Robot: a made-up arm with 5 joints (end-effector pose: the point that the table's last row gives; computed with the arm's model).
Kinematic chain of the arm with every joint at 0, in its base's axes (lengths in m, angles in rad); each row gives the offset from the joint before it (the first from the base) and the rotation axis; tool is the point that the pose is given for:
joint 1: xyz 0 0 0.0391 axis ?
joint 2: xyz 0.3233 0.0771 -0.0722 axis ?
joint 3: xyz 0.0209 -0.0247 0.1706 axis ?
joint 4: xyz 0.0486 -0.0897 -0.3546 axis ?
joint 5: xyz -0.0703 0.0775 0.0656 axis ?
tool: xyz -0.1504 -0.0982 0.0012
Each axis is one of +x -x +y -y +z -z.
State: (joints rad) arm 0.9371 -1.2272 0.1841 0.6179 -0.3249
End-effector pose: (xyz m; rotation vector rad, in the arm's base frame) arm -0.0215 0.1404 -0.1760 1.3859 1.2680 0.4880
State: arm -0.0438 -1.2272 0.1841 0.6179 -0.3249
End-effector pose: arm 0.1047 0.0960 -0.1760 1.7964 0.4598 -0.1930
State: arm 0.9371 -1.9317 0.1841 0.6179 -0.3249
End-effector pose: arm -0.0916 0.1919 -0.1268 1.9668 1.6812 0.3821
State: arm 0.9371 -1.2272 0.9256 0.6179 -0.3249
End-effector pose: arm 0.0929 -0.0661 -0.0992 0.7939 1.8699 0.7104
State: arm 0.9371 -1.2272 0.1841 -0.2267 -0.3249
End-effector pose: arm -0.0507 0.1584 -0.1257 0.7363 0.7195 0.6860
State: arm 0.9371 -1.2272 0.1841 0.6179 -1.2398
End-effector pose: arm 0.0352 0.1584 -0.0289 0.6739 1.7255 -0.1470
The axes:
joint 1: +z
joint 2: -x
joint 3: +y
joint 4: +x
joint 5: +z

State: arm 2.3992 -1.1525 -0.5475 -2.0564 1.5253
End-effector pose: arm -0.5057 0.2903 -0.0768 1.1505 0.5073 -2.7018
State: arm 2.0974 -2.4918 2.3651 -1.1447 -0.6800
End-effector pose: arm 0.1419 0.3103 -0.5245 -0.6852 -0.4930 -2.2534
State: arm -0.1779 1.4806 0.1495 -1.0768 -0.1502
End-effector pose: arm 0.1019 -0.0701 0.0097 -2.5564 0.2315 -0.1653
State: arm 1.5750 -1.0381 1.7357 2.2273 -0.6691
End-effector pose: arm 0.3995 0.0621 -0.0126 -0.8312 2.4564 -1.1536
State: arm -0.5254 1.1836 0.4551 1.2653 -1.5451
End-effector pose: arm 0.2285 0.0343 0.1135 -0.0070 0.2274 -2.4919
